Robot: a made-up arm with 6 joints. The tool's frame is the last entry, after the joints.
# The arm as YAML. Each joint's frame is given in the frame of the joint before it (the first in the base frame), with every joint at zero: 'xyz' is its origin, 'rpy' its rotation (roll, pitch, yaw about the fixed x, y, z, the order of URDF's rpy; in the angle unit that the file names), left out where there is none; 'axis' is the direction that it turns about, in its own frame. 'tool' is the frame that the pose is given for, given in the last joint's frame.
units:
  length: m
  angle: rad
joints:
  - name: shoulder
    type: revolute
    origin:
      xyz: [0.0, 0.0, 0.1]
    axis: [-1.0, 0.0, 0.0]
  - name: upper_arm
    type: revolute
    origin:
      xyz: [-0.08, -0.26, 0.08]
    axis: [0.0, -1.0, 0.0]
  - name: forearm
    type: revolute
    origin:
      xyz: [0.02, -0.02, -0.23]
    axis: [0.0, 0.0, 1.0]
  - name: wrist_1
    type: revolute
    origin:
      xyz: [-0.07, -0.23, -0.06]
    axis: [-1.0, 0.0, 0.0]
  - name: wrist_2
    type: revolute
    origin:
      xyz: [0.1, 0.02, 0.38]
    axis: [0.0, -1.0, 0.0]
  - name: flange
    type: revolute
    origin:
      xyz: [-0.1, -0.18, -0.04]
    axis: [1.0, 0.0, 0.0]
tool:
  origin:
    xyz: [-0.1, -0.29, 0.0]
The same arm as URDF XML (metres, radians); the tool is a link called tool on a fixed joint. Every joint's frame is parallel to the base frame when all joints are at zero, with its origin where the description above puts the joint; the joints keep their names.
<robot name="arm">
  <joint name="shoulder" type="continuous">
    <parent link="base_link"/>
    <child link="link1"/>
    <origin xyz="0 0 0.1" rpy="0 0 0"/>
    <axis xyz="-1 0 0"/>
  </joint>
  <joint name="upper_arm" type="continuous">
    <parent link="link1"/>
    <child link="link2"/>
    <origin xyz="-0.08 -0.26 0.08" rpy="0 0 0"/>
    <axis xyz="0 -1 0"/>
  </joint>
  <joint name="forearm" type="continuous">
    <parent link="link2"/>
    <child link="link3"/>
    <origin xyz="0.02 -0.02 -0.23" rpy="0 0 0"/>
    <axis xyz="0 0 1"/>
  </joint>
  <joint name="wrist_1" type="continuous">
    <parent link="link3"/>
    <child link="link4"/>
    <origin xyz="-0.07 -0.23 -0.06" rpy="0 0 0"/>
    <axis xyz="-1 0 0"/>
  </joint>
  <joint name="wrist_2" type="continuous">
    <parent link="link4"/>
    <child link="link5"/>
    <origin xyz="0.1 0.02 0.38" rpy="0 0 0"/>
    <axis xyz="0 -1 0"/>
  </joint>
  <joint name="flange" type="continuous">
    <parent link="link5"/>
    <child link="link6"/>
    <origin xyz="-0.1 -0.18 -0.04" rpy="0 0 0"/>
    <axis xyz="1 0 0"/>
  </joint>
  <joint name="tool_fixed" type="fixed">
    <parent link="link6"/>
    <child link="tool"/>
    <origin xyz="-0.1 -0.29 0" rpy="0 0 0"/>
  </joint>
  <link name="base_link"/>
  <link name="link1"/>
  <link name="link2"/>
  <link name="link3"/>
  <link name="link4"/>
  <link name="link5"/>
  <link name="link6"/>
  <link name="tool"/>
</robot>

